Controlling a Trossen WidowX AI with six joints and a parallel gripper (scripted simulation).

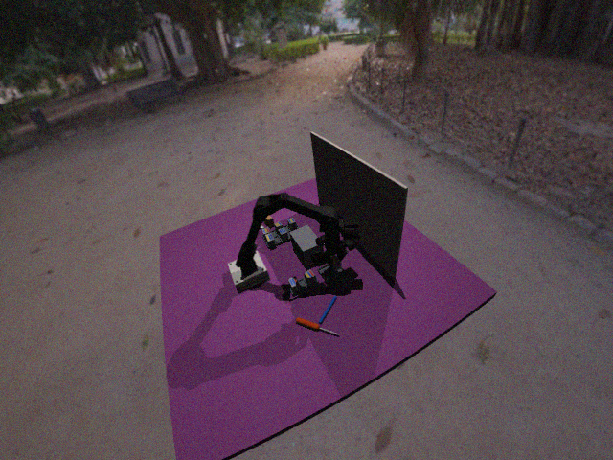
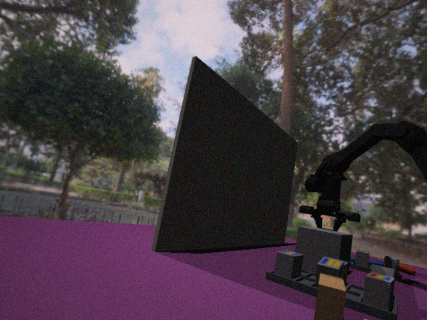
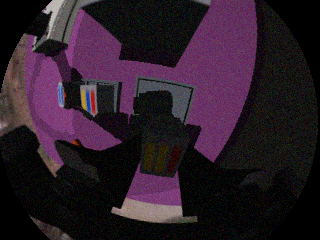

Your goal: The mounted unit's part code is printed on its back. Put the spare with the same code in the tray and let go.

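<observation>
The grey tray is 60 mm below my gripper tip and 10 mm behind it. From my gripper tip the other things lie so: blue pen (130 mm to the right, 130 mm behind, 60 mm below); grey mounted unit (210 mm to the left, 20 mm behind, 10 mm below); grey spare block (20 mm above).
</observation>
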